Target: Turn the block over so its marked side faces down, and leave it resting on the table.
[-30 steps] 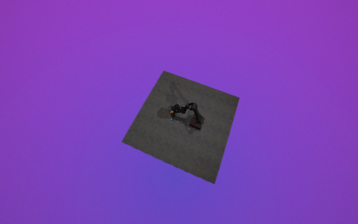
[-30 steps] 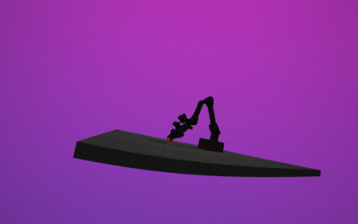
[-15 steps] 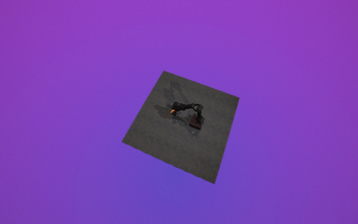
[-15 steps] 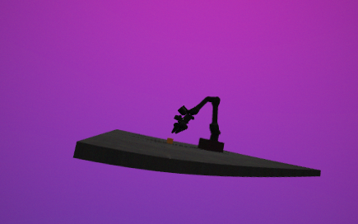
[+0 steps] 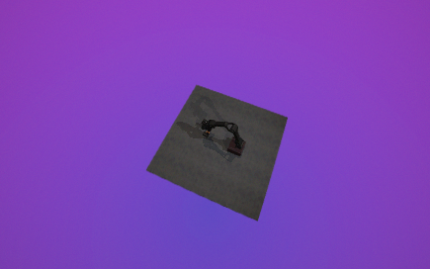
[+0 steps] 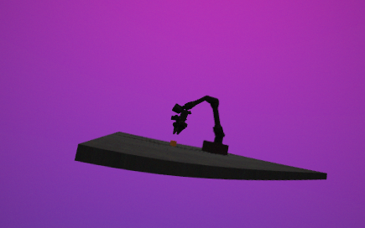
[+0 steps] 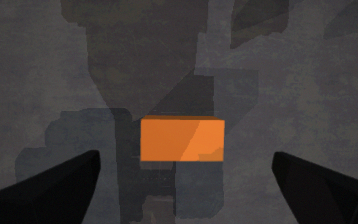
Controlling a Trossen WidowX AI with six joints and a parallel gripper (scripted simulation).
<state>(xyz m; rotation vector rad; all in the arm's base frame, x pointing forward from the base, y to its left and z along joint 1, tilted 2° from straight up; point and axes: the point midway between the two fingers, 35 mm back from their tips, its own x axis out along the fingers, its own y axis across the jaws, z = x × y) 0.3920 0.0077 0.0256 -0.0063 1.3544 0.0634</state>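
Right now the orange block is 1 cm behind my gripper tip and 7 cm below it.
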